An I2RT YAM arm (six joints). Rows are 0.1 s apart.
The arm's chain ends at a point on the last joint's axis. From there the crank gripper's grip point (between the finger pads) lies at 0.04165 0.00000 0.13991 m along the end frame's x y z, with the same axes.
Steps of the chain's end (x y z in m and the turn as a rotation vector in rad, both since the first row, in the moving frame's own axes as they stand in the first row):
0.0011 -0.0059 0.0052 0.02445 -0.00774 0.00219
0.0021 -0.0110 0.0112 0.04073 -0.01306 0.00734
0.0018 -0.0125 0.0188 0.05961 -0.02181 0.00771
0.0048 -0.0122 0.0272 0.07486 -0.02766 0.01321
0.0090 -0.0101 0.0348 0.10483 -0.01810 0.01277
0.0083 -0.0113 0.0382 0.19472 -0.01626 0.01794
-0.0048 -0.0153 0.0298 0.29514 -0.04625 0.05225
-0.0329 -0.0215 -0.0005 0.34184 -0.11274 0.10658
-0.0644 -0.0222 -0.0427 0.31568 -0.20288 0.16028
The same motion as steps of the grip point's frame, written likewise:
0.0000 -0.0092 0.0055 0.02445 -0.00774 0.00219
0.0003 -0.0164 0.0116 0.04073 -0.01306 0.00734
-0.0012 -0.0206 0.0194 0.05961 -0.02181 0.00771
0.0010 -0.0222 0.0279 0.07486 -0.02766 0.01321
0.0066 -0.0243 0.0348 0.10483 -0.01810 0.01277
0.0063 -0.0377 0.0363 0.19472 -0.01626 0.01794
-0.0102 -0.0543 0.0258 0.29514 -0.04625 0.05225
-0.0463 -0.0655 -0.0041 0.34184 -0.11274 0.10658
-0.0899 -0.0622 -0.0432 0.31568 -0.20288 0.16028

